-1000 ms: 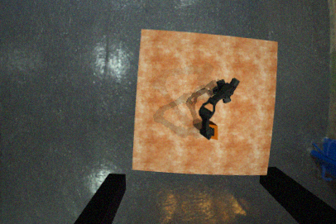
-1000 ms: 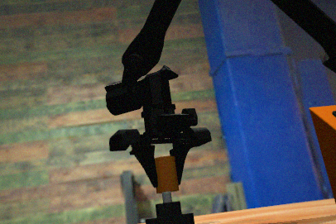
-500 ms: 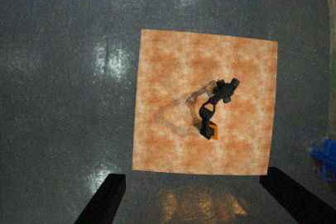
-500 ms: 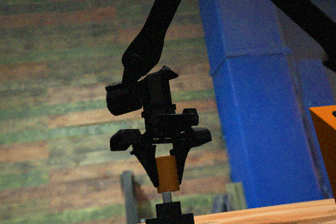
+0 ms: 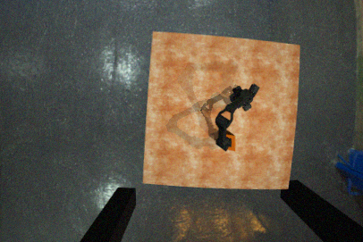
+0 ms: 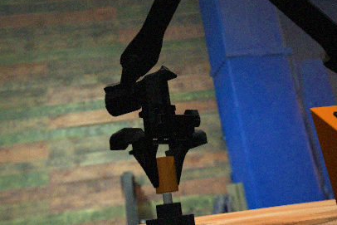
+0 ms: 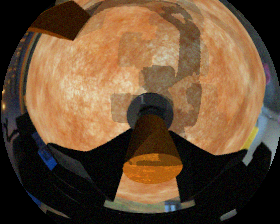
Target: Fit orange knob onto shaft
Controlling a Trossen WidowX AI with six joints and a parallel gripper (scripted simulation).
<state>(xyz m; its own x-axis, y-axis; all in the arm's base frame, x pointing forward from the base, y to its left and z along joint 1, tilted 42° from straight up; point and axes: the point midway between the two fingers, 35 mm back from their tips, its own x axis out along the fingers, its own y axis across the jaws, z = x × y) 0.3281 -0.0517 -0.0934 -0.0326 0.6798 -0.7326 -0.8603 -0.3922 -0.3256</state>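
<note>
Right now my gripper tip is 4 cm above the dark round pedestal. From my gripper tip the other things lie so: orange knob: 3 cm above.
</note>
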